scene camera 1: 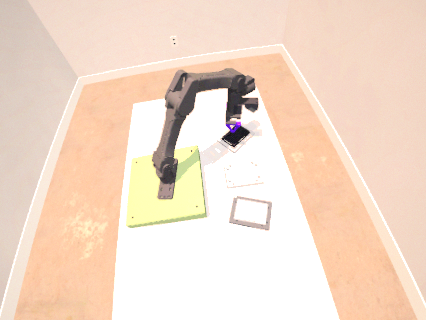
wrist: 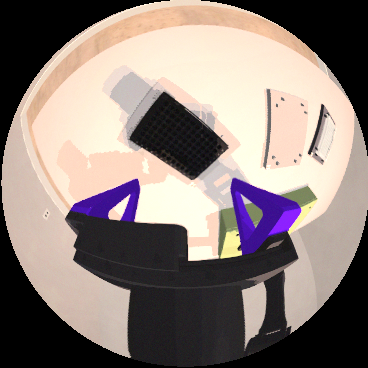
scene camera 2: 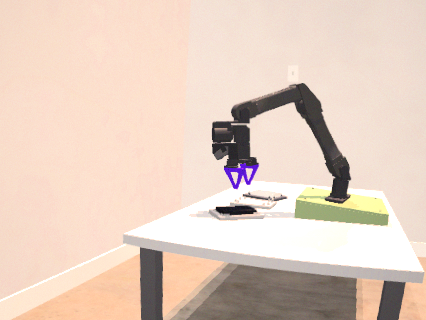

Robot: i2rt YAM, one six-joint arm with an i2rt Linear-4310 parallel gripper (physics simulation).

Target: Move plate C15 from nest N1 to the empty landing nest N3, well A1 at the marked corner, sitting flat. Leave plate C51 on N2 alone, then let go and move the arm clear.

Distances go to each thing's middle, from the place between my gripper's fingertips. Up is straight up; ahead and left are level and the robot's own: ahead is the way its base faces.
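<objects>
The black perforated plate (wrist: 168,130) sits 80 mm below my hand, and it's 20 mm ahead of my hand too.
</objects>
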